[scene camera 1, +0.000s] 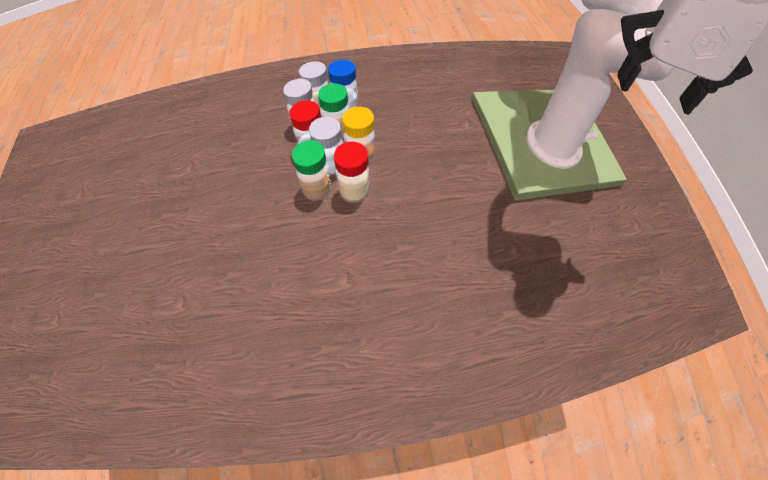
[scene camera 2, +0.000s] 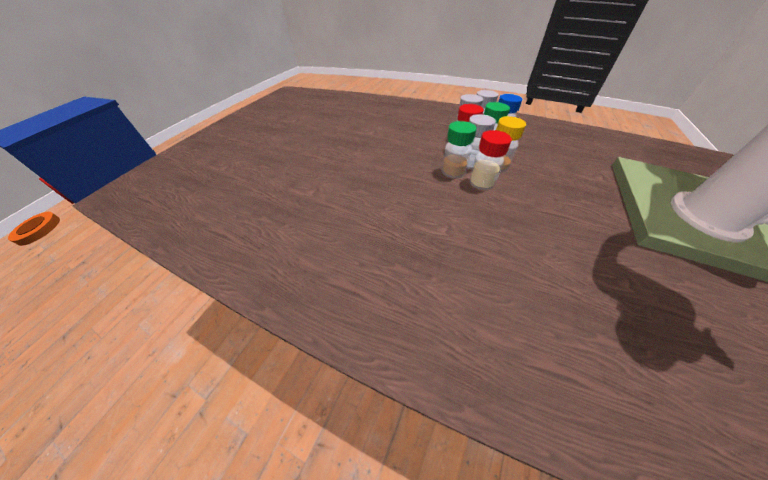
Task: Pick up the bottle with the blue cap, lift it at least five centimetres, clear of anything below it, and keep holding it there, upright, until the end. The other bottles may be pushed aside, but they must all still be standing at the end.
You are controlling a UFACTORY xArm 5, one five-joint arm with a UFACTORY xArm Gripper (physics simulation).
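Places are measured from the arm's base along level axes (x ahead, y down, z left), in metres.
Pixels of known places: gripper, fingertip midpoint: [scene camera 1: 653, 95]; arm's base, link origin: [scene camera 1: 554, 144] [scene camera 2: 707, 216].
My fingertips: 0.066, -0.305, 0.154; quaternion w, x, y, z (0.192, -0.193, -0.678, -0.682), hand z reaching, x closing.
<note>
Ahead of a thing's pixels: the offset from my fingertips to its top centre, as dx, dy, dz. Level surfaces: height alone.
The bottle with the blue cap {+0.318, +0.225, -0.393} [scene camera 1: 342, 73] [scene camera 2: 510, 103] stands upright at the back right of a tight group of bottles. A grey-capped bottle {+0.375, +0.225, -0.408} [scene camera 1: 312, 73] stands to its left, and a green-capped bottle {+0.351, +0.225, -0.324} [scene camera 1: 333, 98] [scene camera 2: 496, 111] stands in front of it. A yellow-capped bottle {+0.323, +0.225, -0.246} [scene camera 1: 358, 123] [scene camera 2: 511, 129] and a red-capped bottle {+0.355, +0.225, -0.169} [scene camera 1: 351, 160] [scene camera 2: 494, 144] stand nearer the front. All visible bottles stand. My gripper [scene camera 1: 656, 95] is open and empty, high at the top right in scene camera 1, far right of the bottles. The gripper does not show in scene camera 2.
The arm's base stands on a green slab [scene camera 1: 606, 152] [scene camera 2: 640, 198] right of the bottles. The dark wooden table {dy +0.330} [scene camera 1: 254, 294] [scene camera 2: 351, 243] has its back edge close behind them. A black slatted object [scene camera 2: 586, 50] is beyond the table, and a blue box [scene camera 2: 84, 147] is at the left.
</note>
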